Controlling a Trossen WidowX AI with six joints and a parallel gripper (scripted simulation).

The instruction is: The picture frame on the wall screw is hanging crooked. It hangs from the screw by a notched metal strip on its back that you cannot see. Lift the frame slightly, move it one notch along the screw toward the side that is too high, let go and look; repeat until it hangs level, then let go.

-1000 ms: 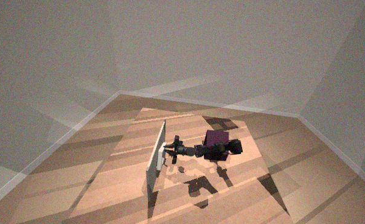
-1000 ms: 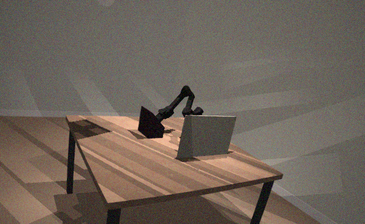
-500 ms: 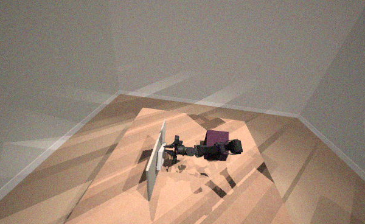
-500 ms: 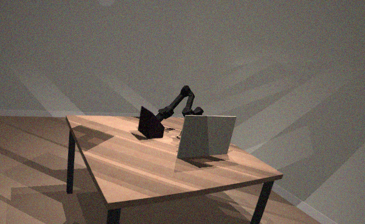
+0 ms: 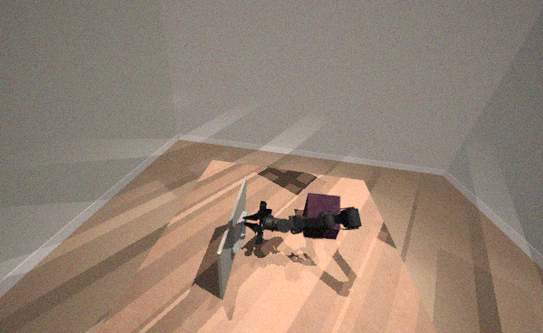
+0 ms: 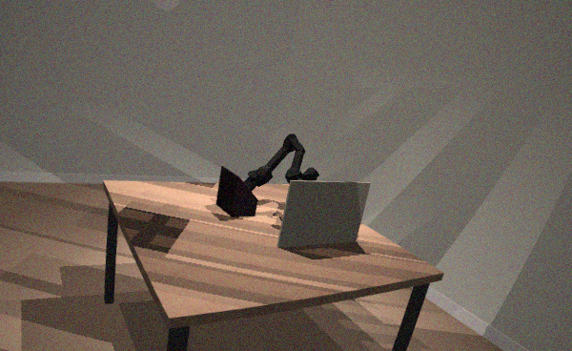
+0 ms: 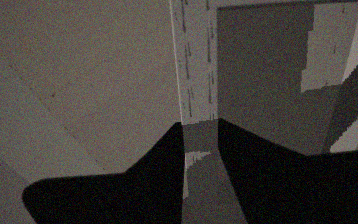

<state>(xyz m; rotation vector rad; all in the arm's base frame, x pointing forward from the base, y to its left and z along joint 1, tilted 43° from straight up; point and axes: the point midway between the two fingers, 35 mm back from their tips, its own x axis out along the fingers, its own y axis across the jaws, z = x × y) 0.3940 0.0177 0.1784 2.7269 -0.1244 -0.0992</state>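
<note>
The picture frame lies 1 cm ahead of my gripper tip, 2 cm to the left of it and 5 cm below it. From my gripper tip the other things lie so: grey wall panel (3 cm ahead, 1 cm to the left, 6 cm below).
</note>
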